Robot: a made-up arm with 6 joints.
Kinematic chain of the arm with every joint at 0, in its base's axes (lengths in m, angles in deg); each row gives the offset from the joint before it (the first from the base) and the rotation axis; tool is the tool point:
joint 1: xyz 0 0 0.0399 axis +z
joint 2: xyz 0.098 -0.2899 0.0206 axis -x
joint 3: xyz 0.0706 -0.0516 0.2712 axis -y
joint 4: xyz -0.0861 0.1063 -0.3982 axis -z
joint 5: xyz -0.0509 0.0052 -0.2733 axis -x
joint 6: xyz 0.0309 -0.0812 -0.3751 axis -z
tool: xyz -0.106 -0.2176 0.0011
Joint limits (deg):
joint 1: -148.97..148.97
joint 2: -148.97..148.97
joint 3: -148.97..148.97
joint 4: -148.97..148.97
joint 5: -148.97..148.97
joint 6: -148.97..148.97
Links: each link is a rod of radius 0.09 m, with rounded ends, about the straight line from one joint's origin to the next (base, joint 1, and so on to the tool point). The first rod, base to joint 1, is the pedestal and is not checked.
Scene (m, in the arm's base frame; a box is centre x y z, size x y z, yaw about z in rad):
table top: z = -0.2
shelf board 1: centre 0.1 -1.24 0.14 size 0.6 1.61 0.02 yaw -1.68
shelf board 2: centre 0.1 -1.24 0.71 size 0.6 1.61 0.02 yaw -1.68
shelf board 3: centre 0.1 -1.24 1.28 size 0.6 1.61 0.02 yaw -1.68
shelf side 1: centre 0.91 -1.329 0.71 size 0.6 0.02 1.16 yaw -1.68
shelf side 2: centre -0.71 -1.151 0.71 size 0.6 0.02 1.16 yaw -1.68
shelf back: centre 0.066 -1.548 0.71 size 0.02 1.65 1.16 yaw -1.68
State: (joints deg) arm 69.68 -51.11 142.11 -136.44 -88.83 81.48
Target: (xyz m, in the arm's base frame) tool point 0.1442 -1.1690 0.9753
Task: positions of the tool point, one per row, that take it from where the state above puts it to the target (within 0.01 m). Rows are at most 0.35 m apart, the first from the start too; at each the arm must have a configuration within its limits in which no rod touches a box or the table.
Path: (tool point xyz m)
1: 1.3634 0.0528 0.3576
2: 1.3709 -0.1894 0.5386
3: 1.3012 -0.3969 0.7299
4: 1.1744 -0.5442 0.9151
5: 0.9719 -0.8071 0.9375
6: 0.7185 -1.0023 0.9543
7: 0.4355 -1.1229 0.9667
8: 0.1441 -1.1690 0.9753

